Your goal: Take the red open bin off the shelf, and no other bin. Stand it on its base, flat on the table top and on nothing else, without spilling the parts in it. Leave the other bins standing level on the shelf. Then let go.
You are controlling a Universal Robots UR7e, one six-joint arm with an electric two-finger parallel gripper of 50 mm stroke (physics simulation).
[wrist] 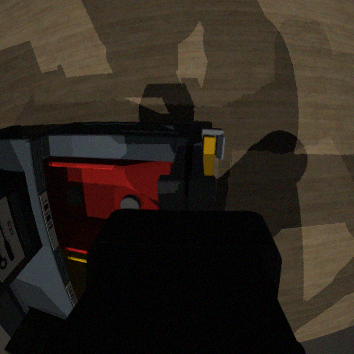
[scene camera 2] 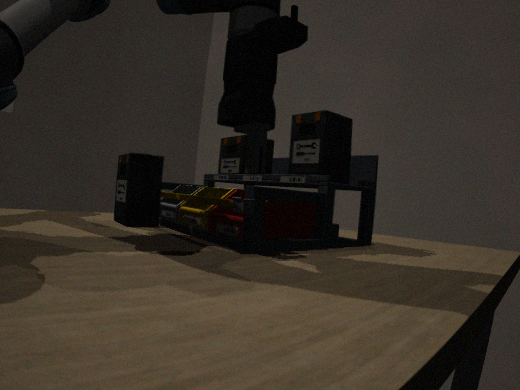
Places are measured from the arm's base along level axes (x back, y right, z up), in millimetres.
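Pixels of known places: gripper, fingertip midpoint: [wrist: 189, 160] [scene camera 2: 254, 174].
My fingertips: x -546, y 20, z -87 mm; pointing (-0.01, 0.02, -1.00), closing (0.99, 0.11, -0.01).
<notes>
For each thing: its middle in the pictures, then the offset to it from my fingertips. Level surfaces: height alone.
- red bin, body centre: [wrist: 105, 198] [scene camera 2: 272, 215] dx -85, dy -70, dz -57 mm
- third dark box, body centre: [scene camera 2: 137, 189] dx +79, dy -279, dz -35 mm
- table, surface height: dz -101 mm
The red bin [scene camera 2: 290, 220] [wrist: 102, 187] stands at the near end of the shelf [scene camera 2: 366, 215] [wrist: 85, 145], below the top board. In the wrist view a round grey part lies inside it. In scene camera 2 its side shows through the shelf's end, and a labelled red front shows to the left. My gripper [scene camera 2: 257, 169] [wrist: 189, 160] points down and is shut, with no bin visibly held. Its fingers are at about the top board's height in scene camera 2 and beside the red bin in the wrist view. The dark gripper body hides part of the bin in the wrist view.
Yellow bins [scene camera 2: 194, 215] and grey bins [scene camera 2: 170, 209] stand farther along the shelf. Two dark boxes [scene camera 2: 320, 142] [scene camera 2: 231, 155] with tool labels stand on top. A third dark box [scene camera 2: 140, 190] stands on the table [scene camera 2: 240, 320] beside the shelf's far end.
</notes>
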